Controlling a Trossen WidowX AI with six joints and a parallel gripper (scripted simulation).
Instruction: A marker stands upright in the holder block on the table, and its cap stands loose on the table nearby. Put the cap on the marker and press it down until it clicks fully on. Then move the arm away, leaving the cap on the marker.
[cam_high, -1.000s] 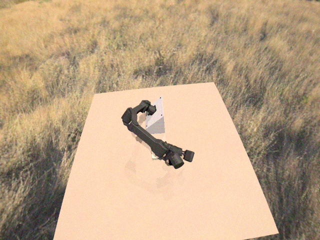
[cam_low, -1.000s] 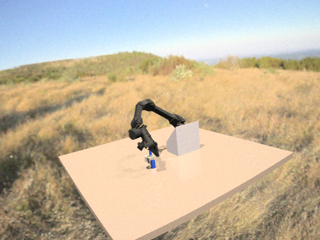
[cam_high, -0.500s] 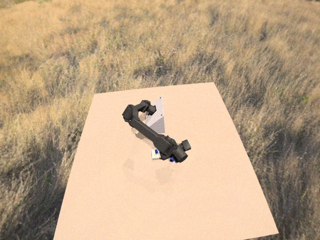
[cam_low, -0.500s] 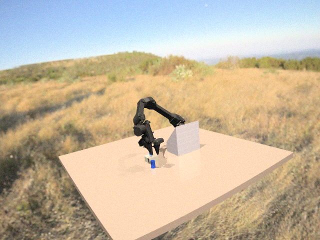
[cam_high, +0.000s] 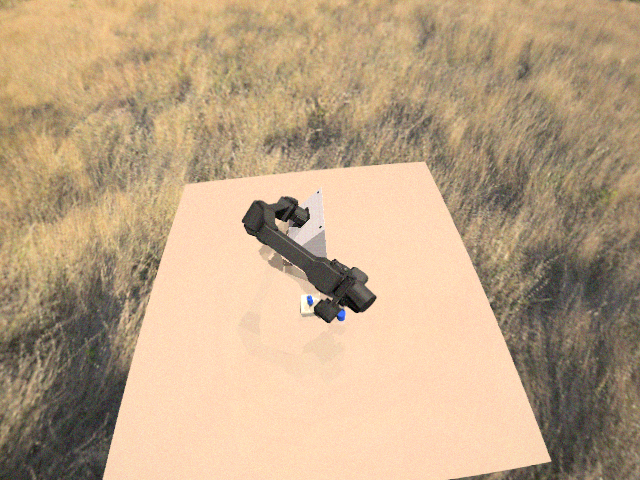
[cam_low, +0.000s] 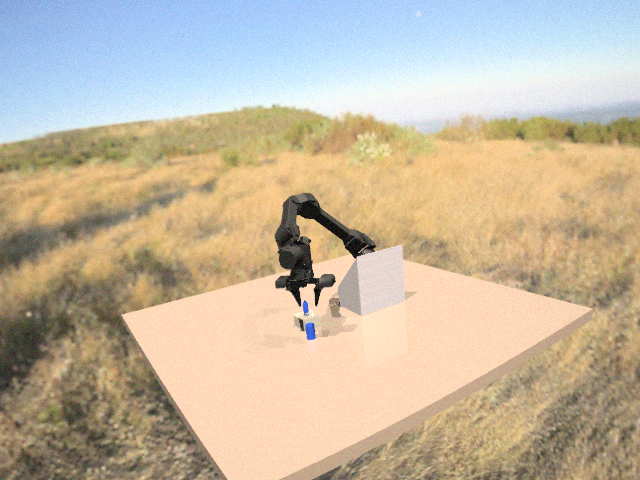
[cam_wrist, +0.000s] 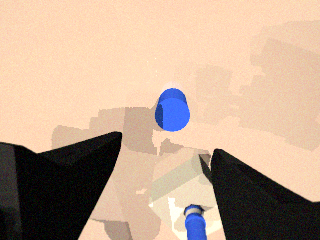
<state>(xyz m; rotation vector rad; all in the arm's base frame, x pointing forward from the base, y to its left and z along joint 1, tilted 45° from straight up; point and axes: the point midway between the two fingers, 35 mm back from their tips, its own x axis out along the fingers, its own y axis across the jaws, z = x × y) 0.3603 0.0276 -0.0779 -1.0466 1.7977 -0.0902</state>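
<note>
The blue marker cap is 9 cm below my gripper tip.
</note>
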